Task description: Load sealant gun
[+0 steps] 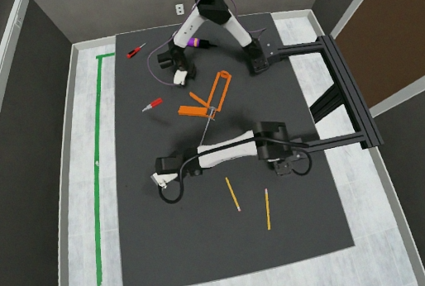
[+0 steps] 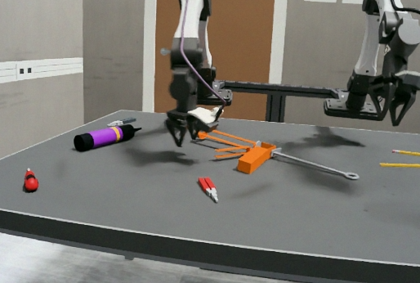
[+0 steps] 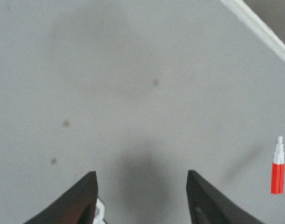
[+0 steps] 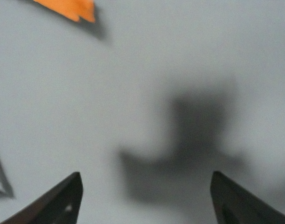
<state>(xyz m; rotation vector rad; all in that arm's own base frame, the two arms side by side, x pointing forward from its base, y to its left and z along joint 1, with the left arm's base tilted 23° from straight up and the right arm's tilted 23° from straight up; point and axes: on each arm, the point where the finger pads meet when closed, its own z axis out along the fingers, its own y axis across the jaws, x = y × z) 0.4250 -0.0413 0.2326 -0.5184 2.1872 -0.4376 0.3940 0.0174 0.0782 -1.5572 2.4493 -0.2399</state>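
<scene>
Now: the purple cartridge 27 cm to the right of my right hand, 6 cm behind it and 3 cm below it. Also, from my right hand: grey plunger rod (34 cm to the left, 6 cm behind, 4 cm below); then red screwdriver (32 cm ahead, 28 cm to the right, 4 cm below); then thumb plate (25 cm to the left, 10 cm behind, 4 cm below).
</scene>
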